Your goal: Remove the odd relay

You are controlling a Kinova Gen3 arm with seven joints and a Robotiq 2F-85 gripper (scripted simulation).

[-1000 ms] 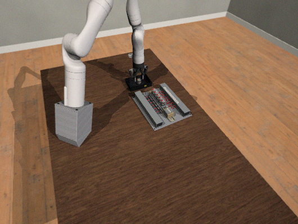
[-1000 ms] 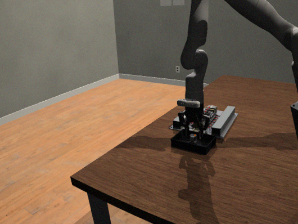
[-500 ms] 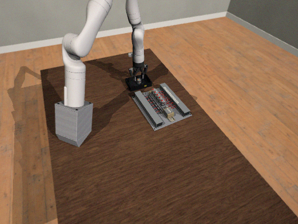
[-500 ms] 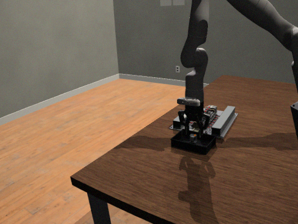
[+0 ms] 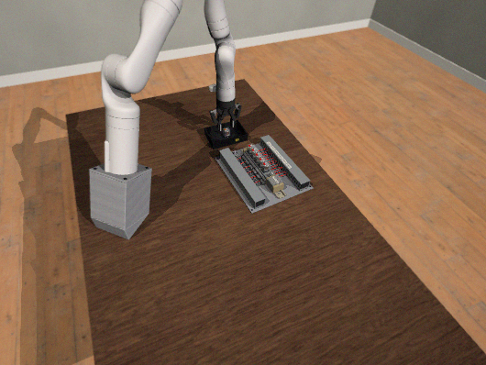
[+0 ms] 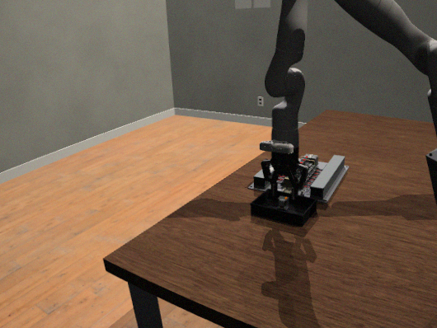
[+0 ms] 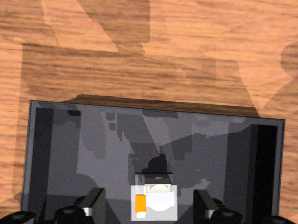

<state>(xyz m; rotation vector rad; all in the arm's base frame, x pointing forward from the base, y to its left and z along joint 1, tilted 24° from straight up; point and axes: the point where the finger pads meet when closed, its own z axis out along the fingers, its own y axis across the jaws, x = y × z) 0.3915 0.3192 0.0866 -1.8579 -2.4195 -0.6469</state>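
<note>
Right now my hand is 5 cm above the black parts tray. The rest, counted from my hand: relay 23 cm to the right, 11 cm ahead, 2 cm below; relay panel 24 cm to the right, 11 cm ahead, 4 cm below.
</note>
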